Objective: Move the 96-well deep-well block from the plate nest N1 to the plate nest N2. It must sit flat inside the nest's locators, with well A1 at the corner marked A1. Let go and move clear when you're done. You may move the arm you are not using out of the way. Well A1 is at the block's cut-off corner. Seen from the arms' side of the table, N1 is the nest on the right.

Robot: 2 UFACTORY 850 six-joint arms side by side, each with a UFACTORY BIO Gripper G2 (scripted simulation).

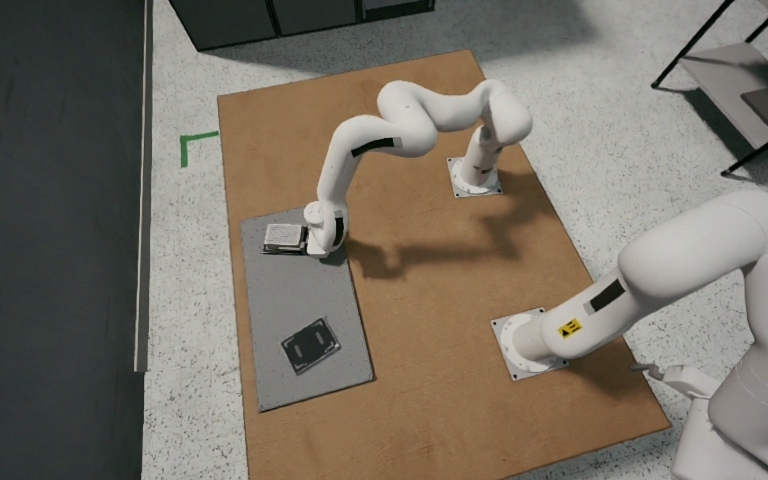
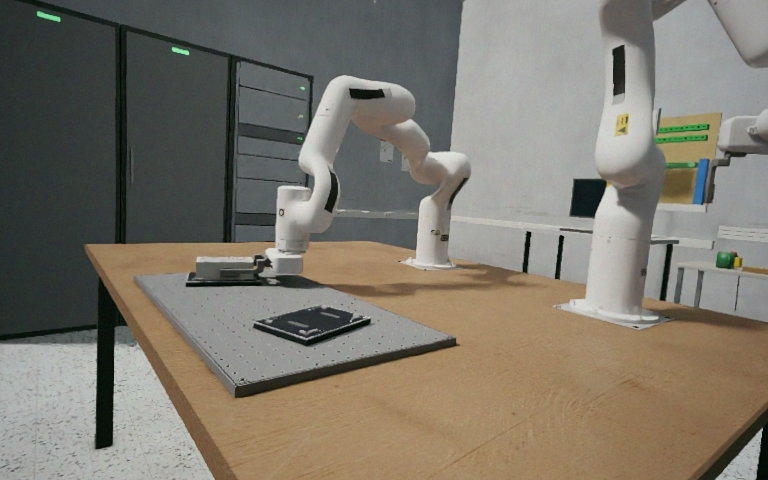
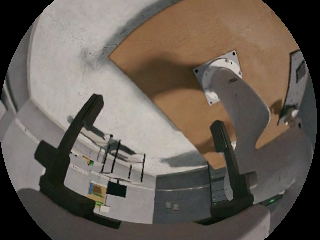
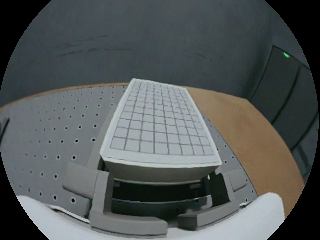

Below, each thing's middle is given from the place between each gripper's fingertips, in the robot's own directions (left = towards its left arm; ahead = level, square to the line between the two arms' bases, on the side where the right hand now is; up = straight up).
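White deep-well block (image 2: 208, 268): 10 mm ahead of my right hand.
Relative to my left hand, the block is 250 mm below, 690 mm to the right of and 970 mm ahead of it.
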